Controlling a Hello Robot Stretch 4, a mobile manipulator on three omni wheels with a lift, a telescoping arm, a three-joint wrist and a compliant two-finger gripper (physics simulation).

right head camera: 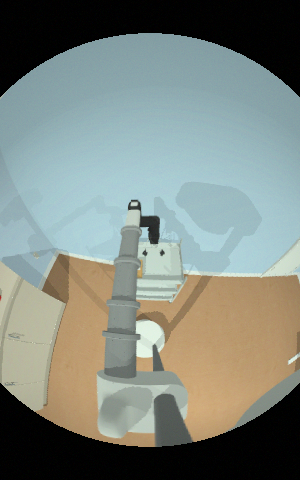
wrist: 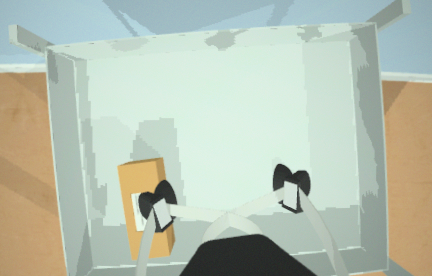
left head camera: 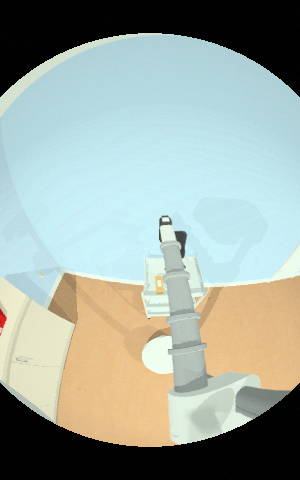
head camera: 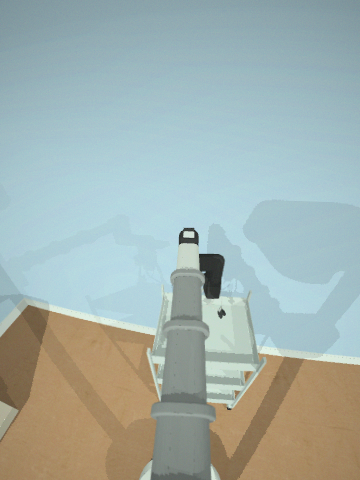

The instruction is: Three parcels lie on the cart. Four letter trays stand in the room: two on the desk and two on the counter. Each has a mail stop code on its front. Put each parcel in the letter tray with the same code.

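Frame: origin at the robot's base, x ahead, y left, z up, level; millimetres.
Where they show: gripper, fingertip midpoint: (right head camera: 153,254) (wrist: 223,187) (head camera: 207,316); robot's base, link origin: (right head camera: 144,337) (left head camera: 162,353).
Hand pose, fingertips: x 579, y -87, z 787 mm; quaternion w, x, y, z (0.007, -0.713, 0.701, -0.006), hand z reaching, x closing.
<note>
Things, the pixels of their top centre, and the offset from my fingertips. "*": a spot on its surface instead.
- orange-brown parcel, top centre: (wrist: 143,211) (left head camera: 158,282) (right head camera: 138,266) dx -41, dy +109, dz -99 mm
- red letter tray, surface spot: (left head camera: 2,322) * dx -608, dy +1255, dz +113 mm
One orange-brown parcel (wrist: 142,175) (left head camera: 159,290) (right head camera: 140,268) with a white label lies in the left part of the cart's top tray. The white cart (wrist: 65,150) (head camera: 235,361) (right head camera: 160,280) stands against the blue wall. My gripper (wrist: 223,187) (right head camera: 153,252) is open and empty above the cart top. In the wrist view its left fingertip overlaps the parcel and hides part of its label; its right fingertip is over bare tray. The code is not readable. The arm hides the parcel in the head view. Part of a red letter tray (left head camera: 2,322) shows at the left edge.
A beige counter (left head camera: 40,345) (right head camera: 30,340) with door handles stands at the left, and the red tray is on it. My white round base (left head camera: 157,355) (right head camera: 150,340) is on the brown floor before the cart. The blue wall (head camera: 180,150) rises behind the cart.
</note>
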